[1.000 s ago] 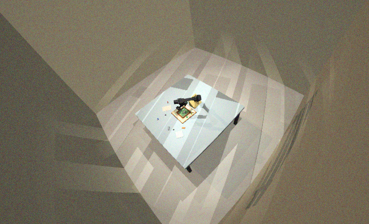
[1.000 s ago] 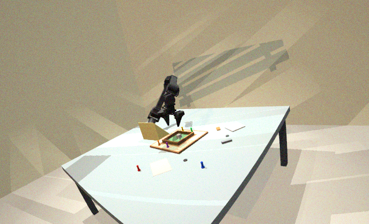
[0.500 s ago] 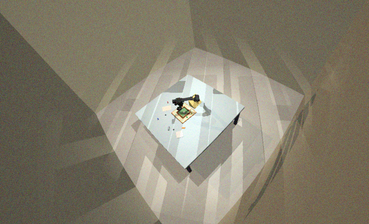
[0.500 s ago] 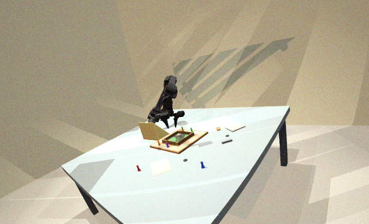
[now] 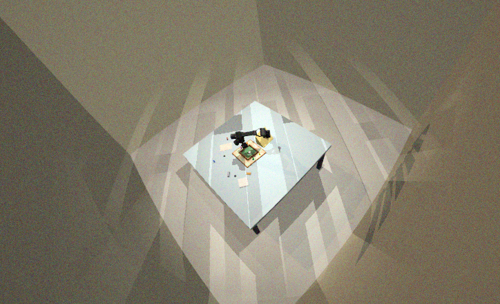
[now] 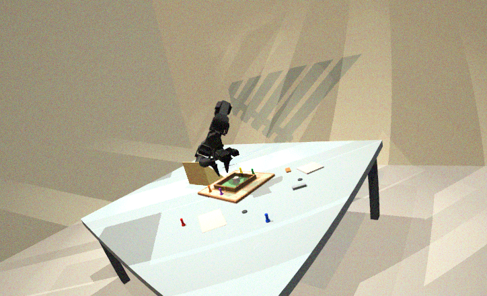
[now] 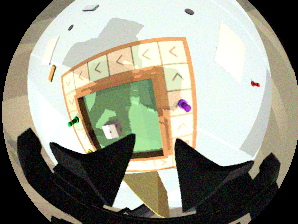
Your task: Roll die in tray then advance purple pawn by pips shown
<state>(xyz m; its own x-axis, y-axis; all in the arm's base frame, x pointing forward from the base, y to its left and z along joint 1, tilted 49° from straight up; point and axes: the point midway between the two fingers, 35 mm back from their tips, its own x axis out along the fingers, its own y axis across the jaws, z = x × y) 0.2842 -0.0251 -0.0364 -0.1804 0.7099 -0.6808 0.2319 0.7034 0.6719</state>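
Right now my gripper tip is 1 cm short of the purple pawn, 5 cm to the left of it and 6 cm above it. From my gripper tip the other things lie so: white die: 1 cm behind, 8 cm to the left, 7 cm below; then orange pawn: 8 cm behind, 5 cm to the right, 6 cm below; then green tray: 1 cm behind, 6 cm to the left, 8 cm below.
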